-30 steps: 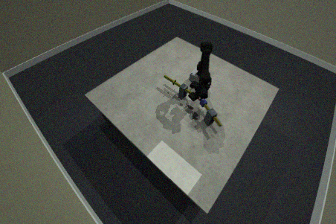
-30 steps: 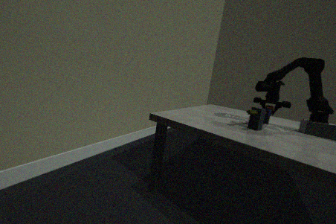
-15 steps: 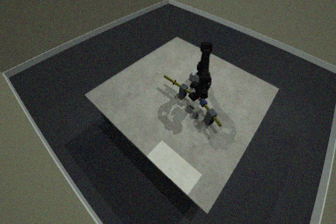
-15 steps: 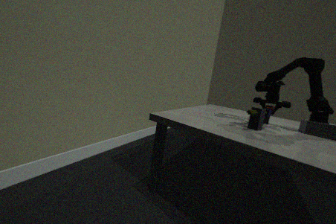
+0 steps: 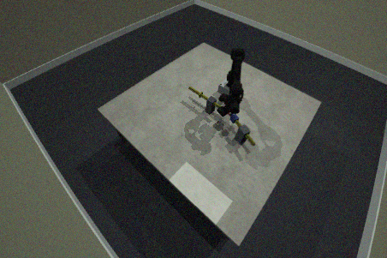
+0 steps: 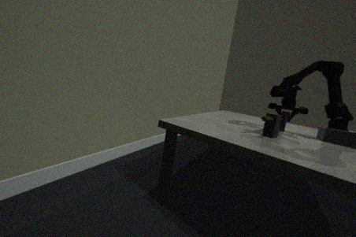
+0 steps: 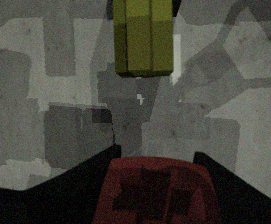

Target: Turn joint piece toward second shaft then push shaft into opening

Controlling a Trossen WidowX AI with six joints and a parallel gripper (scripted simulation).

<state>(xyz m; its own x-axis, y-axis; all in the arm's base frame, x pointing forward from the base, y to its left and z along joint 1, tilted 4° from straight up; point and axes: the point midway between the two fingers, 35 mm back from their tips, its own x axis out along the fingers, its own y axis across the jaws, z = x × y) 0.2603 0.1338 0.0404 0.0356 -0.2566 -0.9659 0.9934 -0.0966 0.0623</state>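
My gripper tip is now 30 mm below the dark red square joint piece and 20 mm to the right of it.
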